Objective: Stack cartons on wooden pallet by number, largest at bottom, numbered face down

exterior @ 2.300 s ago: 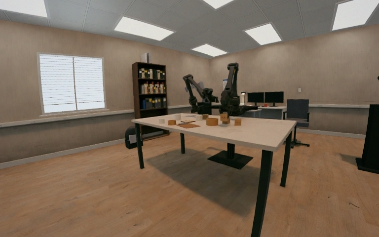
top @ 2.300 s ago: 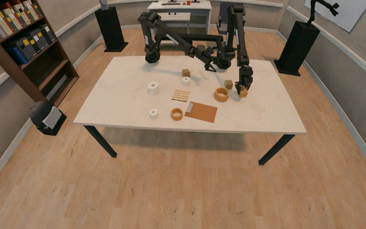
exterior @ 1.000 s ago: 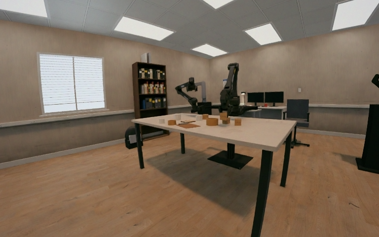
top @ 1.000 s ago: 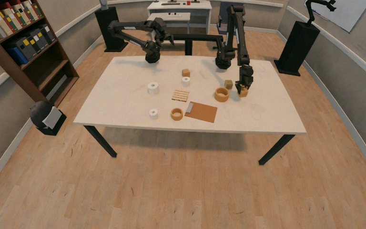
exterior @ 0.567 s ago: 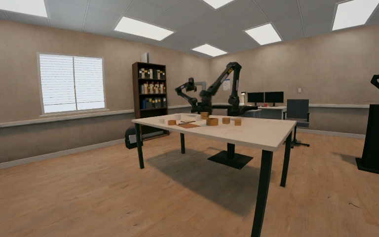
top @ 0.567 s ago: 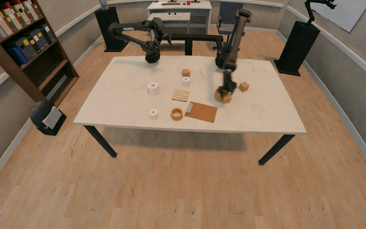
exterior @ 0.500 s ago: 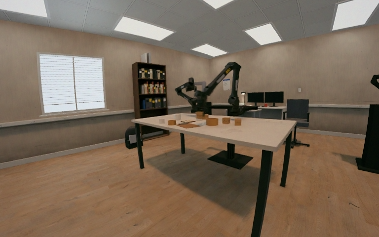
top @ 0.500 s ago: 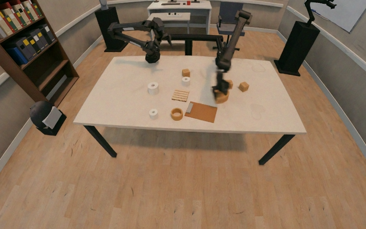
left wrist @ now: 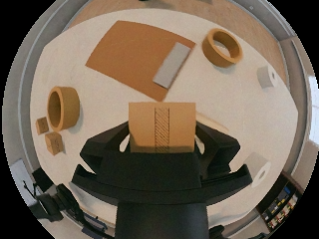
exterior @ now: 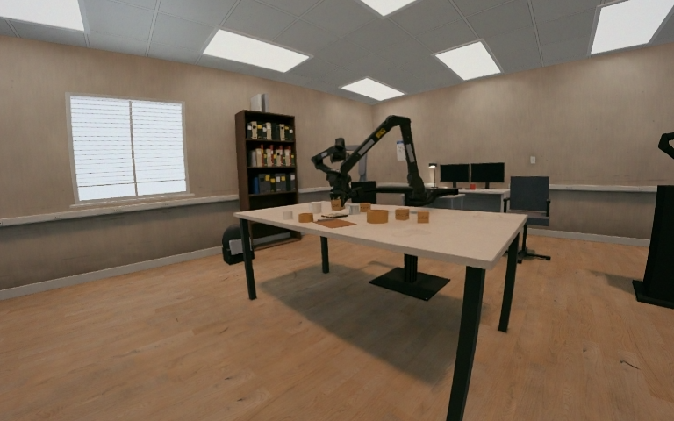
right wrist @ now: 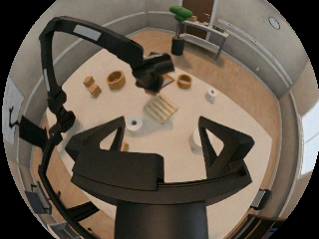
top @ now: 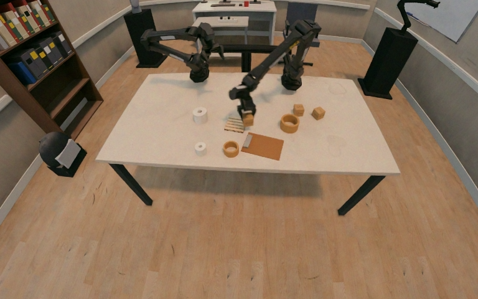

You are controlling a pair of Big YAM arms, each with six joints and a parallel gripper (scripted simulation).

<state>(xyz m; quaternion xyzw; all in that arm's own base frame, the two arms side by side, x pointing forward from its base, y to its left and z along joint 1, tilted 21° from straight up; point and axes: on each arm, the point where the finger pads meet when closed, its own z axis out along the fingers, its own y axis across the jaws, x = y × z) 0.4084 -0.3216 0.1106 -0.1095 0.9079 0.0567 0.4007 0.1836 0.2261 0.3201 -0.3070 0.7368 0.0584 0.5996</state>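
My left hand is 70 mm to the left of the wooden pallet, 70 mm above it and 30 mm past it. From my left hand the other things lie so: carton: right at my left hand.
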